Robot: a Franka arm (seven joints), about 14 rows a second.
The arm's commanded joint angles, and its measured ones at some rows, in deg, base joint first. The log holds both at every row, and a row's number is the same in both.
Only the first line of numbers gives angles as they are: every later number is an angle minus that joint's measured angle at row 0.
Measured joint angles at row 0:
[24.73 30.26 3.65 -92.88 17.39 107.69 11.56]
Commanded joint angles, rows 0 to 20:
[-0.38 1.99 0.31 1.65 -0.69 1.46 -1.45]
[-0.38 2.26 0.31 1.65 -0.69 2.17 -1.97]
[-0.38 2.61 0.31 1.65 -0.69 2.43 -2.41]
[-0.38 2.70 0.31 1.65 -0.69 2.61 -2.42]
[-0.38 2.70 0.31 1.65 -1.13 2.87 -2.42]
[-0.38 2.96 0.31 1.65 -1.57 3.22 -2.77]
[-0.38 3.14 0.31 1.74 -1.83 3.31 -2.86]
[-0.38 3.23 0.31 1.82 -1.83 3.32 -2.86]
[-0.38 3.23 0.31 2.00 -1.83 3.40 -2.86]
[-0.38 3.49 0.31 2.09 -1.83 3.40 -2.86]
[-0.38 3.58 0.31 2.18 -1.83 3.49 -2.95]
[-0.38 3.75 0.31 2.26 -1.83 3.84 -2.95]
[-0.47 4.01 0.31 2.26 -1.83 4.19 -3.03]
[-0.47 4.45 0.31 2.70 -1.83 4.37 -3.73]
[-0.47 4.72 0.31 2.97 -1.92 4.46 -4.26]
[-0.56 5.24 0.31 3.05 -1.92 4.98 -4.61]
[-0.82 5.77 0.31 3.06 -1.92 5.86 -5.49]
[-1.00 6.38 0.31 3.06 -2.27 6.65 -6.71]
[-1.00 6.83 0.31 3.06 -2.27 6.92 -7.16]
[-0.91 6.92 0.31 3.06 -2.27 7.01 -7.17]
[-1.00 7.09 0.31 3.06 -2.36 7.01 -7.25]
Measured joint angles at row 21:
[-0.62 6.11 -0.11 1.60 -1.58 7.00 -6.22]
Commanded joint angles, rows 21 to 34:
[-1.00 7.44 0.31 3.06 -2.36 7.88 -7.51]
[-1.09 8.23 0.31 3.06 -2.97 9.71 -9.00]
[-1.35 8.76 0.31 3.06 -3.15 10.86 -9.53]
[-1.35 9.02 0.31 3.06 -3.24 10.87 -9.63]
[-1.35 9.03 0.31 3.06 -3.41 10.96 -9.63]
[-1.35 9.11 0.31 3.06 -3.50 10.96 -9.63]
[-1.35 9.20 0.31 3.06 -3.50 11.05 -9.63]
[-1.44 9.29 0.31 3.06 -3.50 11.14 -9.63]
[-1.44 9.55 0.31 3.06 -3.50 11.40 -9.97]
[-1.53 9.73 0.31 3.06 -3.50 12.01 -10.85]
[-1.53 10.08 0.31 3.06 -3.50 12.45 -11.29]
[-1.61 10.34 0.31 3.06 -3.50 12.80 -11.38]
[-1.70 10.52 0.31 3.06 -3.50 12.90 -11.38]
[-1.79 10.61 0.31 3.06 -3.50 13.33 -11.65]
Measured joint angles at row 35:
[-1.27 9.56 -0.11 1.76 -2.79 12.79 -10.54]
